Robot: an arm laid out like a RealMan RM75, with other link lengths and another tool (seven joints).
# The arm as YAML. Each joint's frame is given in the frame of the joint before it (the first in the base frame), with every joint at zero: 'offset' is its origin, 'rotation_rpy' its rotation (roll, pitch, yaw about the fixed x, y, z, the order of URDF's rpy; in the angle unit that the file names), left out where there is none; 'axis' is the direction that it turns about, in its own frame. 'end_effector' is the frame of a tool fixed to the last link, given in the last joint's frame.
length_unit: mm
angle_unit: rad
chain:
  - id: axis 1
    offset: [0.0, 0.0, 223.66]
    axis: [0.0, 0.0, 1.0]
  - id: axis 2
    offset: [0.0, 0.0, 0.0]
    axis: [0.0, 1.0, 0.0]
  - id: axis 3
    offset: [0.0, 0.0, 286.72]
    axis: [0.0, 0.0, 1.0]
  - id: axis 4
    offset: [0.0, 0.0, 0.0]
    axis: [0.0, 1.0, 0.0]
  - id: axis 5
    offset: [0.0, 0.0, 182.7]
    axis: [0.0, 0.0, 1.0]
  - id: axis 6
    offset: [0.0, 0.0, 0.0]
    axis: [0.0, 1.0, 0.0]
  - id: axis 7
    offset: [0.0, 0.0, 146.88]
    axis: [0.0, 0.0, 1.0]
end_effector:
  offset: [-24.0, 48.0, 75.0]
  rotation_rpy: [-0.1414, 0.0, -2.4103]
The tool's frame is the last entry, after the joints.
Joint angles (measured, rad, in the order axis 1, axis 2, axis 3, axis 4, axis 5, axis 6, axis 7), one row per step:
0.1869 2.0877 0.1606 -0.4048 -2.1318 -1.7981 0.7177
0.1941 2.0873 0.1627 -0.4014 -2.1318 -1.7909 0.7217
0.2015 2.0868 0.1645 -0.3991 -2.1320 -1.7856 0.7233
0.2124 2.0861 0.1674 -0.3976 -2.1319 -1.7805 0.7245
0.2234 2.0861 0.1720 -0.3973 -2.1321 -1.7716 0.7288
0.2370 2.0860 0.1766 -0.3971 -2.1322 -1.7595 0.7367
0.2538 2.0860 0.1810 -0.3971 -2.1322 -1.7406 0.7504
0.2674 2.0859 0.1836 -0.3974 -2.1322 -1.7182 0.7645
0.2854 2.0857 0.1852 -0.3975 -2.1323 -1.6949 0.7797
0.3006 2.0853 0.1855 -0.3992 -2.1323 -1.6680 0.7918
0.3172 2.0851 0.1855 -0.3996 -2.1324 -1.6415 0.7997
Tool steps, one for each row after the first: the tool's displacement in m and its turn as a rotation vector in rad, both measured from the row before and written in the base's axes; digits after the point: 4 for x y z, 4 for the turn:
-0.0006 0.0031 0.0000 -0.0004 0.0037 -0.0014
-0.0009 0.0029 0.0000 0.0003 0.0012 0.0015
-0.0015 0.0040 0.0003 0.0018 0.0002 0.0046
-0.0008 0.0046 0.0003 0.0016 0.0011 -0.0009
-0.0009 0.0058 0.0004 0.0002 0.0027 -0.0025
-0.0007 0.0076 0.0002 -0.0023 0.0049 -0.0076
0.0006 0.0069 -0.0002 -0.0038 0.0032 -0.0133
-0.0006 0.0082 -0.0003 -0.0050 0.0037 -0.0097
0.0010 0.0077 -0.0005 -0.0042 -0.0024 -0.0143
0.0003 0.0079 -0.0009 -0.0031 -0.0045 -0.0106

